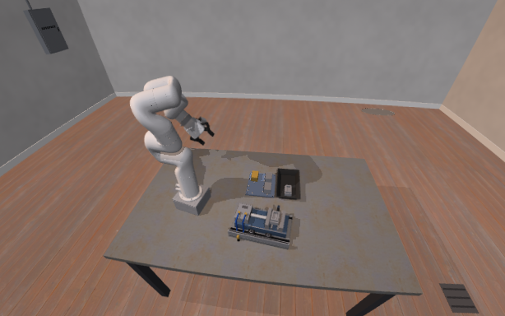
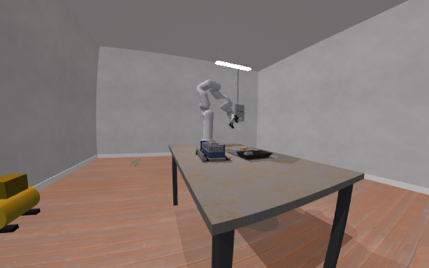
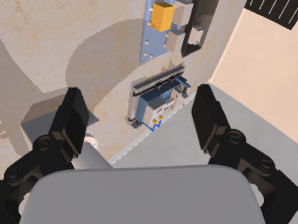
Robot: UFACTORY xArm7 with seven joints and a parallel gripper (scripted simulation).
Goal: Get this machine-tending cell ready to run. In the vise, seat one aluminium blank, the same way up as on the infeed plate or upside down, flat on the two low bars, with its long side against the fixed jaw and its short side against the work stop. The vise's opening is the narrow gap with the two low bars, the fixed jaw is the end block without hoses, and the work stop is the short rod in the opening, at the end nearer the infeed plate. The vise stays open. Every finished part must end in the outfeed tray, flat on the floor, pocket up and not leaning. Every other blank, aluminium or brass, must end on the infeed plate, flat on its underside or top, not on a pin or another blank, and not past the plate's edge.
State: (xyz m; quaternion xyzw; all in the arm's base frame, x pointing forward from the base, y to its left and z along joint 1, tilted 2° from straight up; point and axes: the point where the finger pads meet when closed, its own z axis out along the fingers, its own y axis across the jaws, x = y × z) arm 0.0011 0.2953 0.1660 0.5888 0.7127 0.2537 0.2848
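Now: the brass blank 300 mm ahead of my hand, 220 mm below it and 30 mm to the right of it. Also, from my hand: white piston rod: 390 mm ahead, 360 mm to the right, 170 mm below; then vise: 410 mm ahead, 360 mm to the right, 210 mm below.
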